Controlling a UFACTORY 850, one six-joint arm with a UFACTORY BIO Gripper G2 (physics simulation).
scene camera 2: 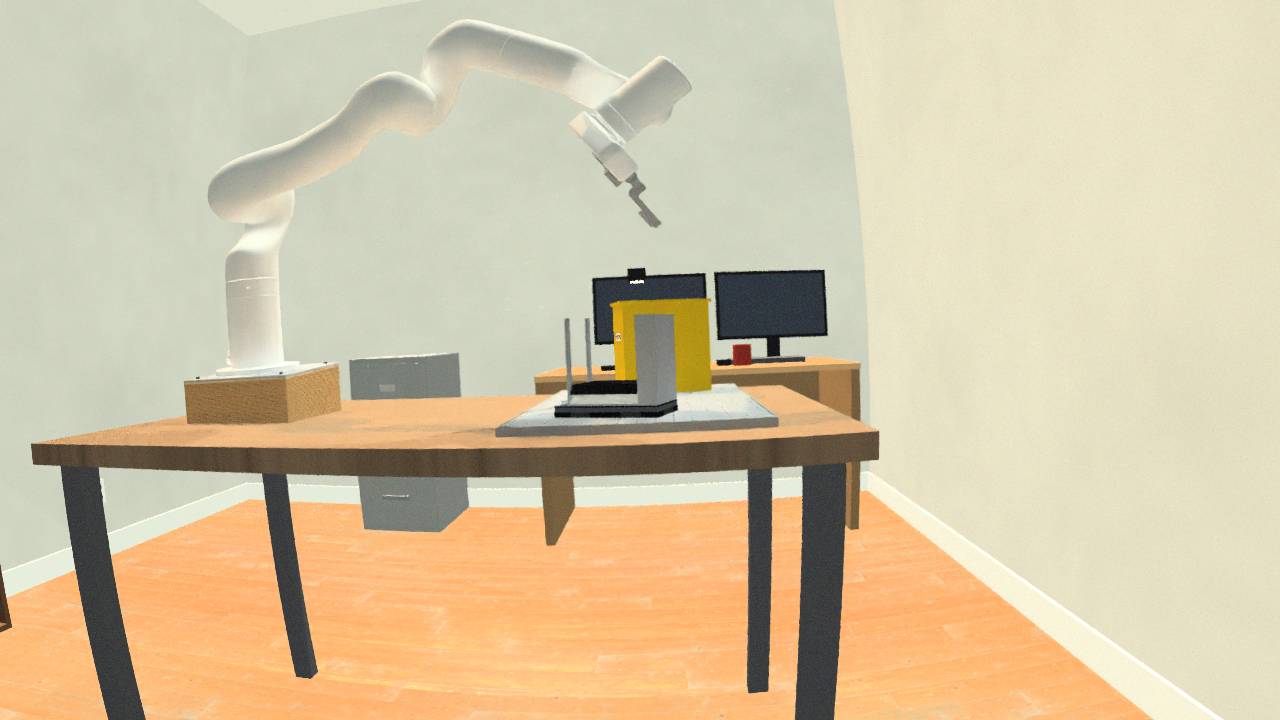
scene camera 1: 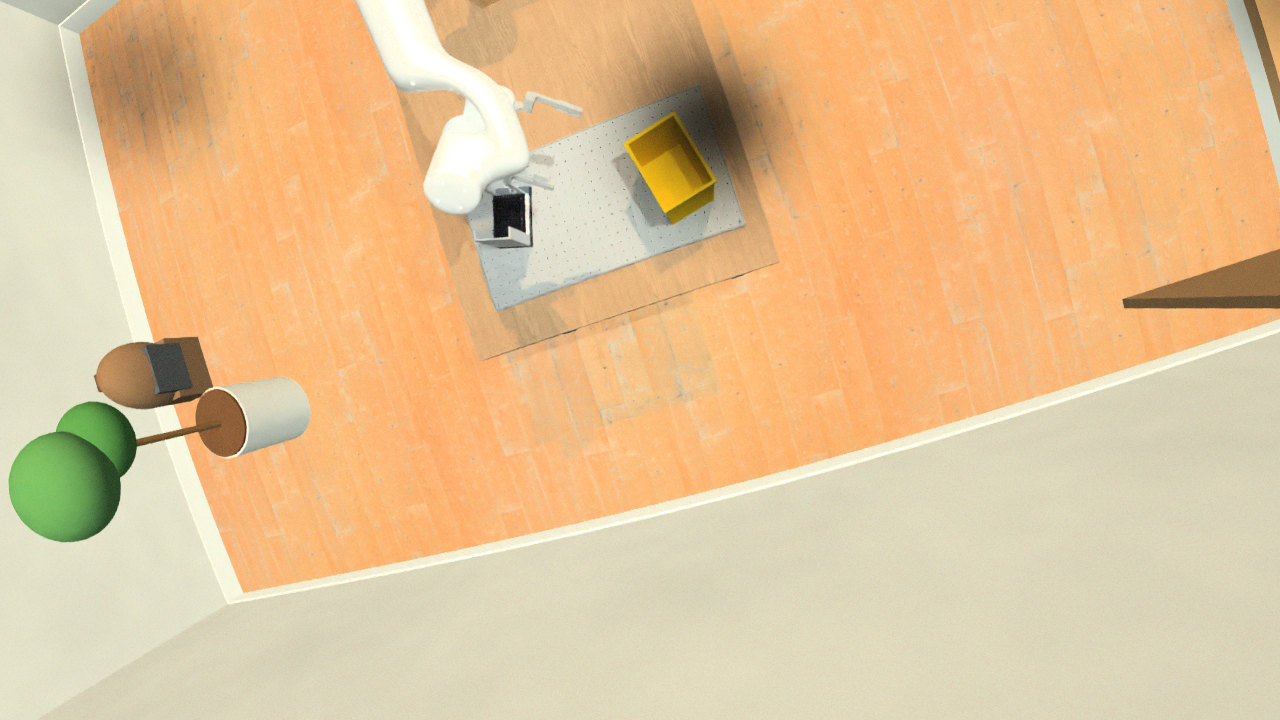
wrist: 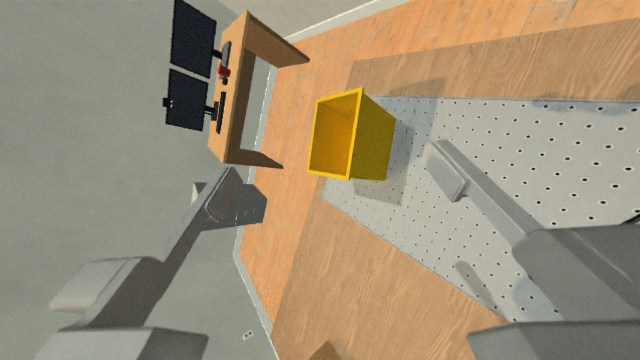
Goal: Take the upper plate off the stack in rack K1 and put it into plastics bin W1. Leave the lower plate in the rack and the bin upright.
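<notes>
My gripper (scene camera 1: pixel 567 147) (scene camera 2: pixel 654 221) (wrist: pixel 333 186) is open and empty, tilted high above the table, fingers wide apart. Rack K1 (scene camera 1: pixel 516 238) (scene camera 2: pixel 656 358) stands on the perforated board, with upright corner posts and a dark base. A black plate (scene camera 1: pixel 508 214) (scene camera 2: pixel 601 387) lies low inside it; the separate plates of the stack cannot be told apart. The yellow bin W1 (scene camera 1: pixel 694 202) (scene camera 2: pixel 687 349) (wrist: pixel 374 145) stands upright on the board, apart from the rack. Its visible inside is empty. The arm's wrist hangs beside and partly over the rack in scene camera 1.
The grey perforated board (scene camera 1: pixel 586 241) (scene camera 2: pixel 725 416) (wrist: pixel 500 135) lies on the wooden table (scene camera 1: pixel 501 335) (scene camera 2: pixel 429 456) (wrist: pixel 320 280). The arm's base stands on a wooden block (scene camera 2: pixel 234 400) at the left in scene camera 2. A desk with two monitors and a grey cabinet (scene camera 2: pixel 404 376) stand beyond the table.
</notes>
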